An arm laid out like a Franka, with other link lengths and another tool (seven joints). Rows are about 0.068 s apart.
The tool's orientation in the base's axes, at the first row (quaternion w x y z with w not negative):
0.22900 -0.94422 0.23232 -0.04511
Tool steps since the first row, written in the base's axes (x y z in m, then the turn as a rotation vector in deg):
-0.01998 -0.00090 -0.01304 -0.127 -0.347 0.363
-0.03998 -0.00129 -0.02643 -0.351 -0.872 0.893
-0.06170 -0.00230 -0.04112 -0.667 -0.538 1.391
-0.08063 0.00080 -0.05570 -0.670 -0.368 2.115
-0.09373 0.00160 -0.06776 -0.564 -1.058 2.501
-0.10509 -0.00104 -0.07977 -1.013 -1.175 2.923
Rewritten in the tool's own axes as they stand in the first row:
-0.01705 0.01497 0.00742 0.039 0.162 -0.491
-0.03435 0.02971 0.01536 0.070 0.428 -1.222
-0.05286 0.04625 0.02387 -0.375 0.072 -1.589
-0.07078 0.05833 0.03451 -0.471 -0.389 -2.164
-0.08253 0.06865 0.04308 -0.068 -0.065 -2.772
-0.09115 0.08092 0.05052 -0.422 0.023 -3.282

